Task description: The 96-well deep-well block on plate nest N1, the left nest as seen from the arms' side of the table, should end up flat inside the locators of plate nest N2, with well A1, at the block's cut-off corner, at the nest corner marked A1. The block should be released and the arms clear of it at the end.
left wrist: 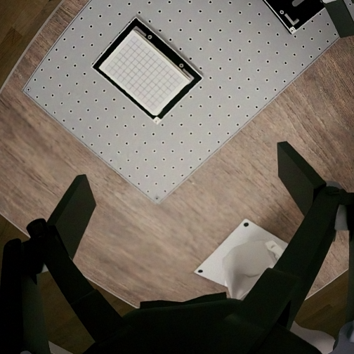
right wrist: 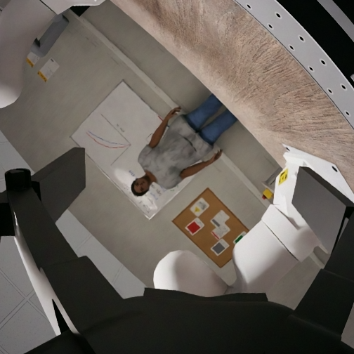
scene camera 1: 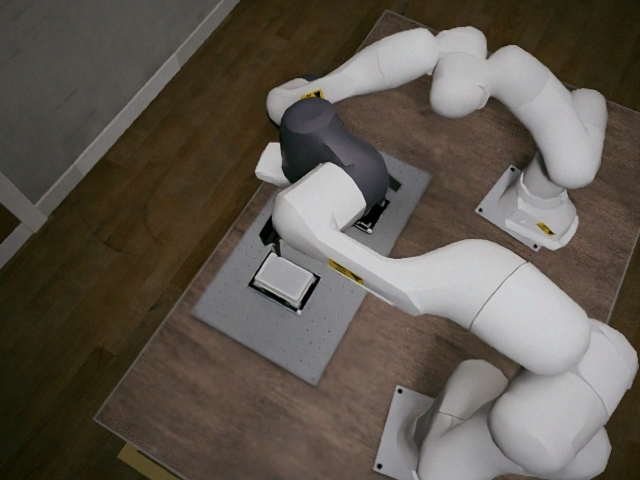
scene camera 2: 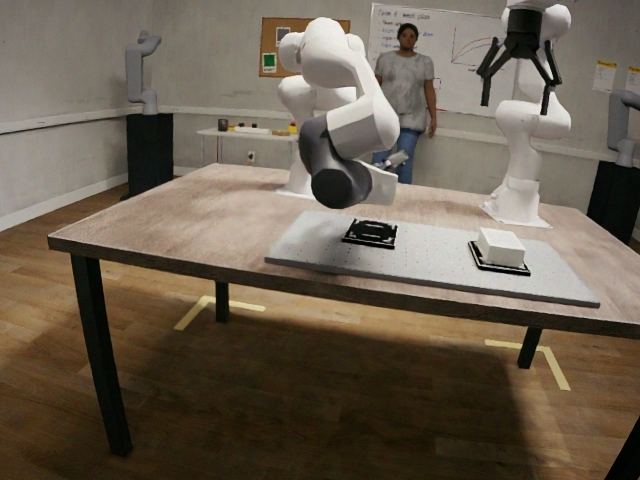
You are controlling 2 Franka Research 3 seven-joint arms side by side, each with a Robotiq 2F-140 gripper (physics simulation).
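The white deep-well block (scene camera 1: 285, 279) (scene camera 2: 501, 246) (left wrist: 145, 72) sits on black plate nest N1 (scene camera 2: 504, 269) (left wrist: 180, 98). Its gridded top shows in the left wrist view; I cannot surely tell its cut-off corner. Plate nest N2 (scene camera 2: 361, 237) carries no block; my left arm partly covers it in scene camera 1. My left gripper (scene camera 2: 515, 102) (left wrist: 182, 174) is open and empty, pointing down high above the table; in the left wrist view the block lies beyond its fingertips. My right gripper (right wrist: 191, 176) is open and empty, tilted toward the room; it is mostly hidden in the scene views.
Both nests stand on a grey perforated plate (scene camera 1: 222, 299) (scene camera 2: 439, 268) (left wrist: 125, 145) on the wooden table (scene camera 1: 206, 366) (scene camera 2: 170, 222). In scene camera 1 my left forearm (scene camera 1: 382, 268) passes in front of my right wrist. A person (scene camera 2: 405, 87) (right wrist: 172, 152) stands behind the table.
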